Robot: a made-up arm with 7 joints. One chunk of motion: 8 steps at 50 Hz.
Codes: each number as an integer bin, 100 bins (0 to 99) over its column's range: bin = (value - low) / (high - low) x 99, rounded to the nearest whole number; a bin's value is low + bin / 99 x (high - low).
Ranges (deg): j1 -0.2..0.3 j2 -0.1..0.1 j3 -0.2..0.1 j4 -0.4..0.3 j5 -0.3..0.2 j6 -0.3..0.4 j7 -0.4..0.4
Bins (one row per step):
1: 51 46 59 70 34 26 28
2: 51 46 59 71 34 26 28
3: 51 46 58 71 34 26 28
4: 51 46 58 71 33 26 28
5: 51 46 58 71 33 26 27
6: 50 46 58 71 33 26 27
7: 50 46 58 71 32 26 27
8: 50 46 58 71 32 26 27
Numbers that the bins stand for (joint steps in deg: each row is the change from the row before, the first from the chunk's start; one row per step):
1: 0.058 -0.007 -0.021 0.095 -0.128 -0.116 -0.174
2: 0.058 -0.007 -0.021 0.102 -0.128 -0.116 -0.174
3: 0.058 -0.007 -0.024 0.102 -0.128 -0.116 -0.174
4: 0.058 -0.007 -0.024 0.102 -0.133 -0.116 -0.174
5: 0.058 -0.007 -0.024 0.102 -0.133 -0.116 -0.182
6: 0.053 -0.007 -0.024 0.102 -0.133 -0.116 -0.182
7: 0.053 -0.007 -0.024 0.102 -0.138 -0.116 -0.182
8: 0.053 -0.007 -0.024 0.102 -0.138 -0.116 -0.182

